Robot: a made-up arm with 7 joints. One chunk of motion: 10 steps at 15 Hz.
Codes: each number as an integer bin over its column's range. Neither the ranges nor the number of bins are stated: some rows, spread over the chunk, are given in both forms.
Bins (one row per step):
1: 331 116 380 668 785 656 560
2: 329 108 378 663 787 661 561
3: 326 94 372 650 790 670 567
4: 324 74 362 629 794 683 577
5: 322 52 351 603 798 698 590
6: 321 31 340 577 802 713 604
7: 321 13 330 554 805 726 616
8: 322 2 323 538 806 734 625
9: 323 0 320 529 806 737 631
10: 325 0 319 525 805 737 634
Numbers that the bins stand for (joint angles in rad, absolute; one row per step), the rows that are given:
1: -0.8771 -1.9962 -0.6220 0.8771 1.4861 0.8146 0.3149
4: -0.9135 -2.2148 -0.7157 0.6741 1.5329 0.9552 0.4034
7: -0.9291 -2.5323 -0.8823 0.2837 1.5902 1.1790 0.6064
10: -0.9083 -2.6000 -0.9395 0.1327 1.5902 1.2362 0.7001
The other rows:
2: -0.8875 -2.0378 -0.6324 0.8511 1.4965 0.8406 0.3201
3: -0.9031 -2.1107 -0.6637 0.7834 1.5121 0.8875 0.3514
5: -0.9239 -2.3293 -0.7730 0.5387 1.5538 1.0332 0.4711
6: -0.9291 -2.4386 -0.8302 0.4034 1.5746 1.1113 0.5439
8: -0.9239 -2.5896 -0.9187 0.2004 1.5954 1.2206 0.6533
9: -0.9187 -2.6000 -0.9343 0.1536 1.5954 1.2362 0.6845

